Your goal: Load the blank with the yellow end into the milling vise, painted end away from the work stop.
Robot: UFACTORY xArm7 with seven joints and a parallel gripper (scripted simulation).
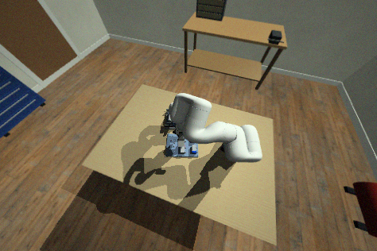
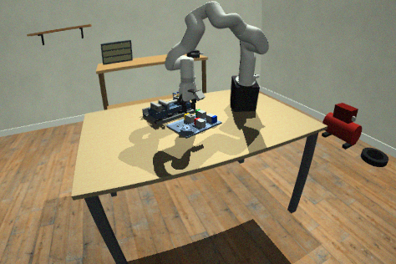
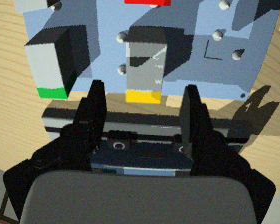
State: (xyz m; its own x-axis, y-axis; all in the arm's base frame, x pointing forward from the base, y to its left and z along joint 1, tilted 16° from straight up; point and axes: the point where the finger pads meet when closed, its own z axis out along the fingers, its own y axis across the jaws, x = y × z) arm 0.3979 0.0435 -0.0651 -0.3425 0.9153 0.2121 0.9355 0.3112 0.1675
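The yellow-ended blank is 6 cm below my hand. Round my hand: blue infeed plate 8 cm below, 4 cm to the left, 1 cm behind; red-ended blank 8 cm to the left, 6 cm below, 3 cm behind; green-ended blank 8 cm behind, 6 cm below, 3 cm to the right.
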